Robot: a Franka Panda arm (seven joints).
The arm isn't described. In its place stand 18 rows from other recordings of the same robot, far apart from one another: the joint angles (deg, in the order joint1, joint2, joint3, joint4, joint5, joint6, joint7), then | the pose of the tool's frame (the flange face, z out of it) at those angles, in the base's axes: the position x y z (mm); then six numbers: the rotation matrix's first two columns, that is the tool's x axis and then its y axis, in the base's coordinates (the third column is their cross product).
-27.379 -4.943 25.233 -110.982 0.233 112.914 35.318 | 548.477, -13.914, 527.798, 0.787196, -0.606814, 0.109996, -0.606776, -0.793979, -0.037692
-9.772 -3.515 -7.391 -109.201 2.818 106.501 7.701 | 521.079, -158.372, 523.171, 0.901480, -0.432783, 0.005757, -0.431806, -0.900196, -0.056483
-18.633 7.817 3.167 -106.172 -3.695 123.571 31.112 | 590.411, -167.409, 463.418, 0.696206, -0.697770, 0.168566, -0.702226, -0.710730, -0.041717
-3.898 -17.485 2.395 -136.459 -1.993 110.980 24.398 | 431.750, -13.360, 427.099, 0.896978, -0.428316, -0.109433, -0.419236, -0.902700, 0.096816
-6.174 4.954 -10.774 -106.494 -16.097 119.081 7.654 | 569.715, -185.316, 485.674, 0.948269, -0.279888, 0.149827, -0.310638, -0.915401, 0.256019
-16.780 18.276 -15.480 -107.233 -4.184 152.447 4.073 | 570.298, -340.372, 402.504, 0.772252, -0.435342, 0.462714, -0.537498, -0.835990, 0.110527
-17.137 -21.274 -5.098 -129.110 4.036 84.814 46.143 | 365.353, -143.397, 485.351, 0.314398, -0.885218, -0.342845, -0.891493, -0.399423, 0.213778
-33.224 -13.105 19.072 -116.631 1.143 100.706 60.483 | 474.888, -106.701, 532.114, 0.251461, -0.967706, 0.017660, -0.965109, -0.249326, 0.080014
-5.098 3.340 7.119 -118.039 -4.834 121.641 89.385 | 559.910, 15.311, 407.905, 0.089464, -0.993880, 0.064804, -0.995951, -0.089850, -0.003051
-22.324 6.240 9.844 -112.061 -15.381 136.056 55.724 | 594.337, -137.447, 454.915, 0.466729, -0.816405, 0.340068, -0.840746, -0.528894, -0.115834
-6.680 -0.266 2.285 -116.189 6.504 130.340 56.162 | 572.926, -41.214, 474.127, 0.429334, -0.901642, 0.052095, -0.865813, -0.427314, -0.260327
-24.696 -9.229 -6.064 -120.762 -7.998 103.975 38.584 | 415.863, -262.933, 476.392, 0.391735, -0.919430, -0.034534, -0.903995, -0.391604, 0.171581
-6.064 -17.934 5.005 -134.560 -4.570 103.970 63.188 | 423.896, -13.418, 436.925, 0.451640, -0.892114, -0.012414, -0.864372, -0.440959, 0.241694
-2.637 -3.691 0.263 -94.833 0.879 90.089 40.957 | 533.187, -20.384, 619.898, 0.727070, -0.686153, -0.023739, -0.686335, -0.727286, 0.000687
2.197 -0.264 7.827 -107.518 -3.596 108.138 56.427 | 554.138, 93.328, 508.756, 0.702511, -0.709255, 0.058605, -0.711191, -0.702681, 0.021149
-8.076 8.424 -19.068 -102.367 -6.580 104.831 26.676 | 526.127, -270.888, 464.275, 0.617404, -0.786423, -0.018744, -0.771197, -0.609806, 0.182735
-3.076 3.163 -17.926 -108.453 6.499 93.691 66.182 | 507.089, -179.988, 452.147, -0.004091, -0.978907, -0.204263, -0.968718, -0.046806, 0.243711
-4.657 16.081 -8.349 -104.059 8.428 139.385 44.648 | 643.239, -140.662, 422.099, 0.432967, -0.884624, 0.173148, -0.834728, -0.465977, -0.293418
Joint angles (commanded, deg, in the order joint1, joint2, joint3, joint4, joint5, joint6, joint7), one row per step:
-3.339, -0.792, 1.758, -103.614, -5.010, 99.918, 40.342
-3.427, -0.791, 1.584, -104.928, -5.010, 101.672, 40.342
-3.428, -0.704, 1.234, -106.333, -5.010, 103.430, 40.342
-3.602, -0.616, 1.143, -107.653, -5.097, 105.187, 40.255
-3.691, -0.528, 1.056, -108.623, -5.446, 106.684, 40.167
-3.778, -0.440, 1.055, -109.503, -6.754, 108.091, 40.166
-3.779, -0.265, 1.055, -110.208, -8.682, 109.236, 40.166
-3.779, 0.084, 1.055, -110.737, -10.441, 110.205, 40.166
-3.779, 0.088, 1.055, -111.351, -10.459, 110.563, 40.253
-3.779, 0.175, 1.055, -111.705, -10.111, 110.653, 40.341
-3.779, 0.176, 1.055, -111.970, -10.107, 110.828, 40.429
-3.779, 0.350, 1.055, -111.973, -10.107, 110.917, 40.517
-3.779, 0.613, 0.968, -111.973, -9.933, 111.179, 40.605
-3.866, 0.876, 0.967, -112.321, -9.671, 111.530, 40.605
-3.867, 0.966, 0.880, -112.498, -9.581, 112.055, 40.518
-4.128, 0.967, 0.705, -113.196, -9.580, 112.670, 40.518
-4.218, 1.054, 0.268, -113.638, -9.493, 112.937, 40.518
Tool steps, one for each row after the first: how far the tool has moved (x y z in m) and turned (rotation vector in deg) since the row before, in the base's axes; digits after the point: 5 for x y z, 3 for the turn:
0.00054, -0.00228, -0.00839, 0.025, -0.433, -0.113
0.00035, -0.00314, -0.00996, 0.037, -0.261, -0.202
0.00032, -0.00241, -0.00924, -0.048, -0.333, -0.005
0.00054, -0.00194, -0.00666, -0.305, -0.412, 0.148
0.00052, -0.00230, -0.00590, -1.209, -0.375, 0.472
0.00070, -0.00218, -0.00554, -1.773, -0.171, 0.788
0.00127, -0.00190, -0.00601, -1.588, -0.002, 0.763
-0.00112, 0.00017, -0.00460, 0.018, 0.251, -0.019
-0.00069, 0.00048, -0.00371, 0.346, 0.322, -0.200
-0.00047, 0.00009, -0.00194, 0.018, 0.079, -0.060
0.00058, 0.00000, -0.00158, 0.011, 0.074, -0.072
0.00106, -0.00061, -0.00221, 0.180, -0.018, -0.198
0.00011, -0.00044, -0.00496, 0.282, 0.251, -0.135
0.00057, -0.00060, -0.00158, 0.107, -0.243, 0.043
-0.00143, -0.00395, -0.00484, 0.044, 0.090, -0.343
-0.00121, -0.00485, -0.00409, 0.107, 0.259, -0.523

